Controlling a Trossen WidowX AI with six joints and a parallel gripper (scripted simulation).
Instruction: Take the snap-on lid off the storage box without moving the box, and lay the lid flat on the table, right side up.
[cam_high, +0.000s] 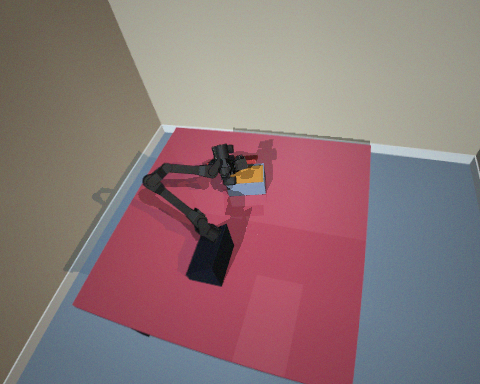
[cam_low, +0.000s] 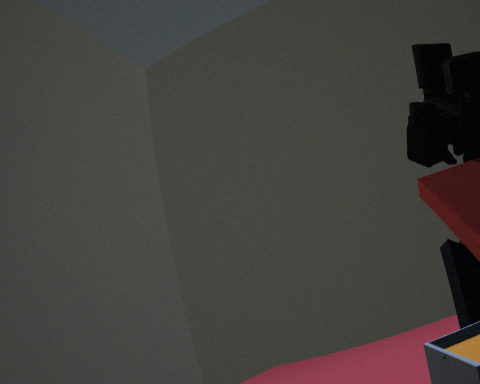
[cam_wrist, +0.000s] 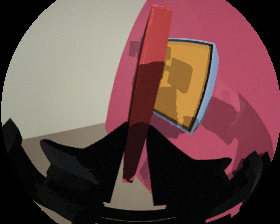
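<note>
My gripper tip is 60 mm short of the red lid, 20 mm to the right of it and 50 mm above it. Also, from my gripper tip: storage box (60 mm ahead, 30 mm to the right, 190 mm below).
</note>
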